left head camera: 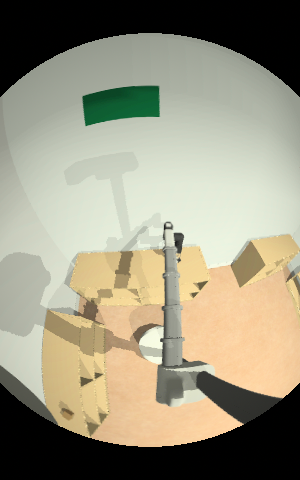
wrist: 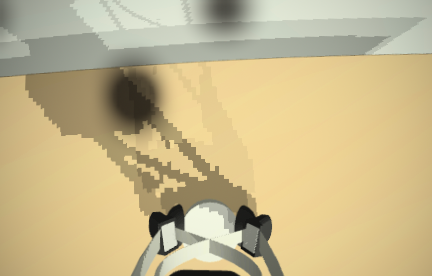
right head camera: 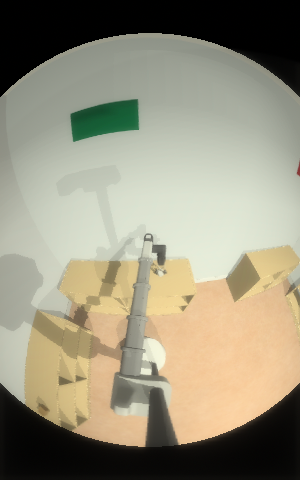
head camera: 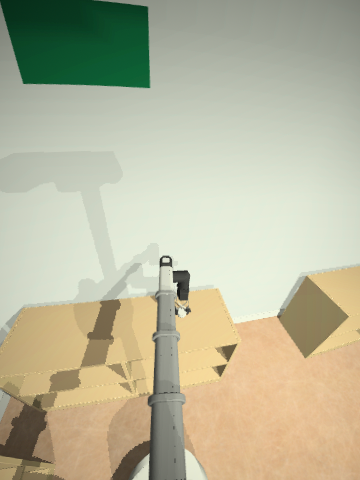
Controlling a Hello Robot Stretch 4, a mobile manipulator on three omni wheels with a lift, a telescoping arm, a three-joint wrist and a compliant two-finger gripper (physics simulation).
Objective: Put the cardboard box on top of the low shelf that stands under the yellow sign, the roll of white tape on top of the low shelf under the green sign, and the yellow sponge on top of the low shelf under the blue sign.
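Where they show: gripper, fingertip midpoint: (wrist: pixel 211 220) (right head camera: pixel 160 273) (head camera: pixel 181 313); robot's base at its link origin: (left head camera: pixel 159 343) (right head camera: pixel 144 354).
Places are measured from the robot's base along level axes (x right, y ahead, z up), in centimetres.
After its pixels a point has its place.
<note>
The green sign (head camera: pixel 90 45) {x -23.4, y 87.0, z 172.2 cm} (left head camera: pixel 122 105) {x -24.3, y 86.9, z 169.9 cm} (right head camera: pixel 106 120) {x -23.1, y 87.0, z 170.2 cm} is on the wall above a low wooden shelf (head camera: pixel 50 340) {x -59.2, y 56.2, z 58.2 cm} (left head camera: pixel 95 270) {x -59.0, y 57.7, z 58.3 cm} (right head camera: pixel 82 277) {x -60.3, y 57.5, z 58.2 cm} (wrist: pixel 325 150) {x 20.2, y 77.6, z 58.2 cm}. My gripper (head camera: pixel 183 310) {x 9.4, y 70.6, z 58.2 cm} (right head camera: pixel 159 271) {x 9.4, y 70.6, z 58.2 cm} (wrist: pixel 211 220) {x 9.4, y 70.6, z 58.2 cm} is shut on the roll of white tape (wrist: pixel 207 216) {x 8.9, y 71.5, z 60.7 cm}, one finger on each side. The roll is low over the right part of this shelf's top. Its shadow on the board meets the roll in the wrist view; whether the roll touches the board I cannot tell. The yellow sponge, yellow sign and blue sign do not show.
Another low shelf (left head camera: pixel 60 360) {x -73.5, y -26.8, z 58.2 cm} (right head camera: pixel 45 350) {x -72.4, y -18.8, z 58.3 cm} stands at the left, with a small brown object (left head camera: pixel 67 413) (right head camera: pixel 43 409) on top, too small to identify. An angled shelf (head camera: pixel 315 315) {x 112.0, y 76.3, z 37.4 cm} (left head camera: pixel 250 265) {x 112.2, y 74.8, z 36.5 cm} (right head camera: pixel 245 277) {x 112.0, y 76.3, z 38.2 cm} stands at the right. A red sign (right head camera: pixel 298 168) {x 151.4, y 108.7, z 168.8 cm} shows at the right edge.
</note>
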